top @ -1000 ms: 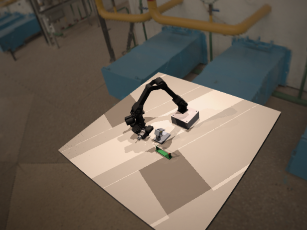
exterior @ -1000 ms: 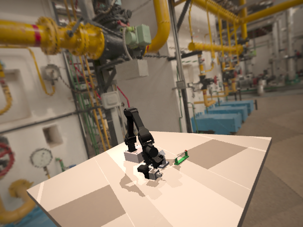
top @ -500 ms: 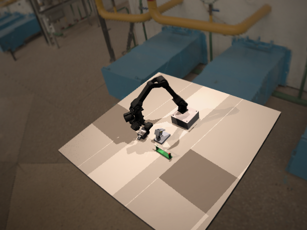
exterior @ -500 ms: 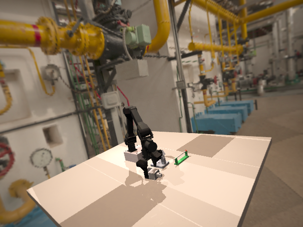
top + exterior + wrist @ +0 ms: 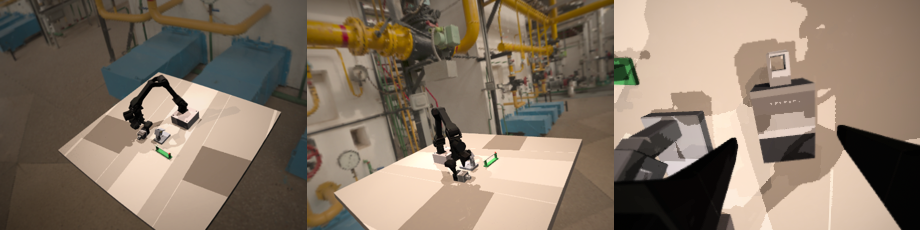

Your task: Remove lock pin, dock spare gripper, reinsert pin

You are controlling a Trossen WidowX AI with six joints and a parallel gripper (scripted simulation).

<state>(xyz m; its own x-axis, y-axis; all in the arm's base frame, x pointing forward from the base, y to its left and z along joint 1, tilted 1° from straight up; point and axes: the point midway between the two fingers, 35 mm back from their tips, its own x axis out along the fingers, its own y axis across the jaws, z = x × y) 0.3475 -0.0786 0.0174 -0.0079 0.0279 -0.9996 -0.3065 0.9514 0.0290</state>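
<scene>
Right now my gripper tip is 1 cm short of the spare gripper and 3 cm above it. Round my gripper tip: grey mount 7 cm behind, 13 cm to the left; then green cradle 1 cm ahead, 26 cm to the left, 3 cm below.
</scene>
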